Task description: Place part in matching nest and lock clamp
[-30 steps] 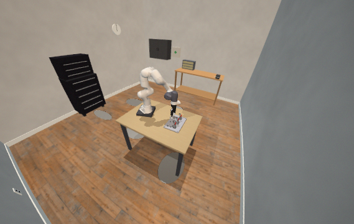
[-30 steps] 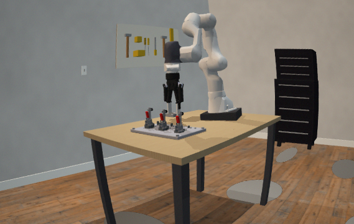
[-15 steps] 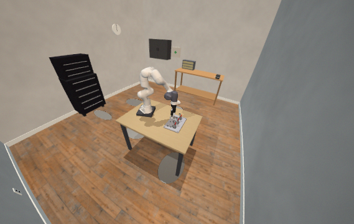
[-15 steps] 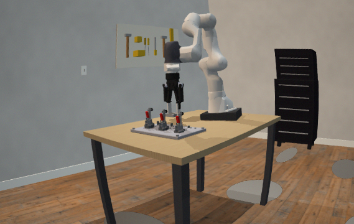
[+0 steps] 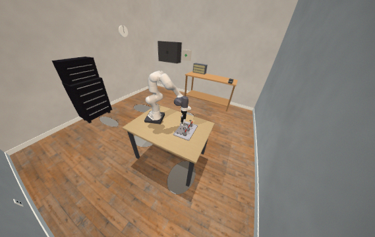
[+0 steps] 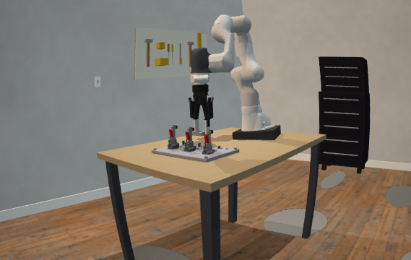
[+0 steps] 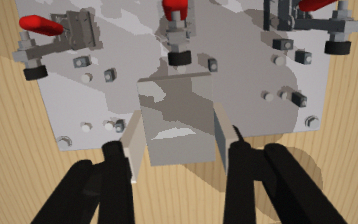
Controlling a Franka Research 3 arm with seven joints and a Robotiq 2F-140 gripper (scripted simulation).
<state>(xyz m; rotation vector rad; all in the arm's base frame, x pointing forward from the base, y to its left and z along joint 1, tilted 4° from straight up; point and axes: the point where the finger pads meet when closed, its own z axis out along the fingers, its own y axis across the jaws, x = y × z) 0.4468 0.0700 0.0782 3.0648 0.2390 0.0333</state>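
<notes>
Now: the grey part 3 cm below my hand. From my hand the other things lie so: grey fixture plate (11 cm below, 6 cm ahead); then clamp (10 cm to the right, 10 cm ahead, 5 cm below).
</notes>
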